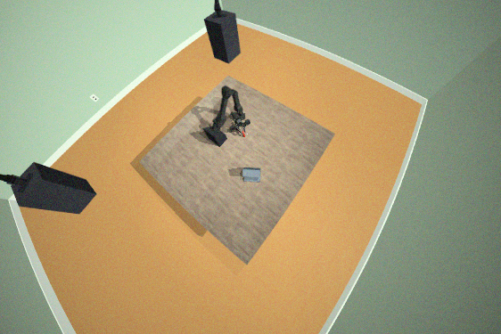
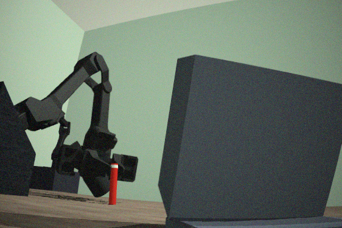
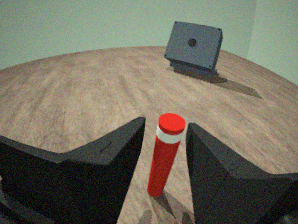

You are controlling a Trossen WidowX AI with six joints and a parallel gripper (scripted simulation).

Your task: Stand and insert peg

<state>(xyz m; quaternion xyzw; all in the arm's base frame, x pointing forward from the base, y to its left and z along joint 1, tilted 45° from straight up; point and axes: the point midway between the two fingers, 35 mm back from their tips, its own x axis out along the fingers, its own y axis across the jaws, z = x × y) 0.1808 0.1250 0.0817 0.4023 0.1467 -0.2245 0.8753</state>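
My gripper tip is now 1 cm past the red peg and 1 cm above it. Round my gripper tip: sloped grey panel 26 cm ahead, 24 cm to the right.
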